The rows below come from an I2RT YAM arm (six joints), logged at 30 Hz.
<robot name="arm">
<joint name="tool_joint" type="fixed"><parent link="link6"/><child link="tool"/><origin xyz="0 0 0" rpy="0 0 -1.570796"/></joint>
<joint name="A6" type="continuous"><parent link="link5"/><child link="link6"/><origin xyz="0.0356 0 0.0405" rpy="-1.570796 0 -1.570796"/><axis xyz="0 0 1"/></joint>
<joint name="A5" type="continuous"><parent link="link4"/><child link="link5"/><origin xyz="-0.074 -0.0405 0.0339" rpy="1.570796 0 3.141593"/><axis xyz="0 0 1"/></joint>
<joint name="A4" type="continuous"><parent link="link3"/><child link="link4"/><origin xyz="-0.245 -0.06 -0.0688" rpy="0 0 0"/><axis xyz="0 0 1"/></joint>
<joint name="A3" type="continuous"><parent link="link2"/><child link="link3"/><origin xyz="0 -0.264 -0.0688" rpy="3.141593 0 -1.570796"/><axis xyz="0 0 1"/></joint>
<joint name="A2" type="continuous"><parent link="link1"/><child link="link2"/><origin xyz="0.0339 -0.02 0.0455" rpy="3.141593 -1.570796 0"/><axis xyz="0 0 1"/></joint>
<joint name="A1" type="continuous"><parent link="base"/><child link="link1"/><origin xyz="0 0 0.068" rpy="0 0 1.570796"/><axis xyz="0 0 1"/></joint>
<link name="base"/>
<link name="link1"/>
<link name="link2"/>
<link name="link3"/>
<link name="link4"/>
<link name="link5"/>
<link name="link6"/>
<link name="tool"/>
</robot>
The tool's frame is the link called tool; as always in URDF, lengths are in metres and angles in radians. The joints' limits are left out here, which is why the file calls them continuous.
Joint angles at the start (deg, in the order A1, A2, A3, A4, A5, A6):
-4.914 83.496 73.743 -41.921 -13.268 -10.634
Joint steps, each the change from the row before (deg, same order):
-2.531 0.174 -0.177 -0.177 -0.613 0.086
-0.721 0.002 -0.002 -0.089 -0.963 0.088
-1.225 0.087 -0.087 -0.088 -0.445 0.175
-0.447 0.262 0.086 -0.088 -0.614 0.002
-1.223 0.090 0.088 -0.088 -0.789 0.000
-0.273 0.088 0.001 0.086 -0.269 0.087
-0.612 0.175 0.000 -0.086 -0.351 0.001
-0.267 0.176 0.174 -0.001 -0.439 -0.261
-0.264 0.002 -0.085 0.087 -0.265 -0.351
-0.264 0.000 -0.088 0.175 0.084 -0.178
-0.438 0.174 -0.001 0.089 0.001 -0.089
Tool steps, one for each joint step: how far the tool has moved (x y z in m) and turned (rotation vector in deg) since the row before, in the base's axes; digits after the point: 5 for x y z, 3 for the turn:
-0.00101 -0.01325 -0.00200 0.590 0.488 -2.219
-0.00056 -0.00326 -0.00001 0.822 0.003 -0.199
-0.00076 -0.00630 -0.00097 0.497 0.234 -1.088
0.00051 -0.00216 -0.00087 0.527 0.179 -0.076
-0.00071 -0.00611 0.00004 0.635 -0.026 -0.747
0.00018 -0.00138 -0.00030 0.265 -0.026 -0.177
-0.00011 -0.00315 -0.00093 0.328 0.199 -0.402
0.00054 -0.00133 0.00013 0.182 -0.116 0.195
-0.00023 -0.00126 -0.00034 -0.011 -0.108 0.162
-0.00012 -0.00150 -0.00030 -0.196 -0.102 -0.179
0.00023 -0.00250 -0.00079 -0.037 0.069 -0.371

